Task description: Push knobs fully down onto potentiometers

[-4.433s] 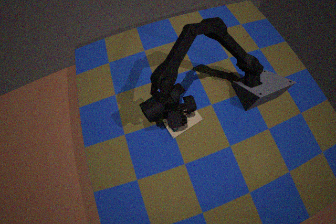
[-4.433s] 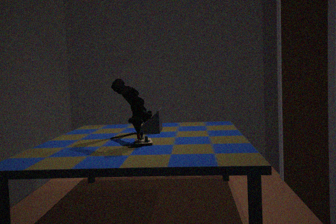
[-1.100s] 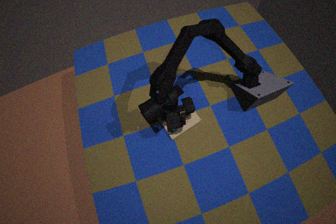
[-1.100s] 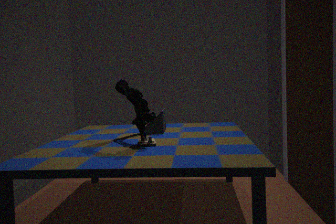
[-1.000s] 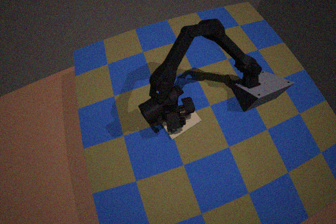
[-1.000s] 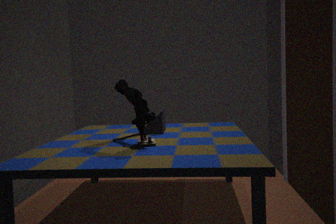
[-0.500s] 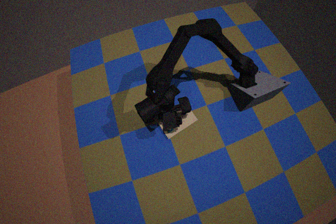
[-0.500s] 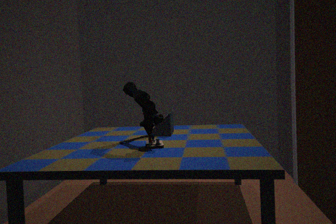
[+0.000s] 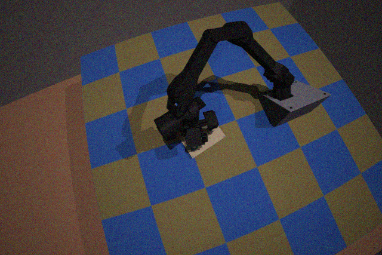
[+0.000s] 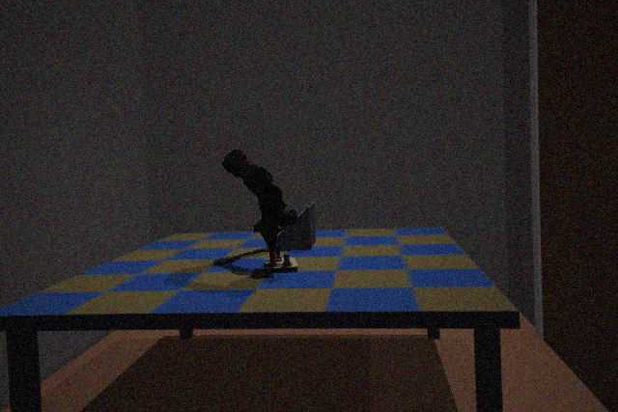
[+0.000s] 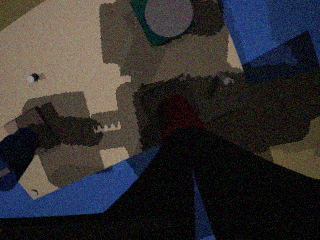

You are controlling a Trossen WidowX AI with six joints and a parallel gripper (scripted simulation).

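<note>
My gripper tip is 10 mm above the red knob. The rest, counted from my gripper tip: blue knob (80 mm behind, 10 mm below).
</note>
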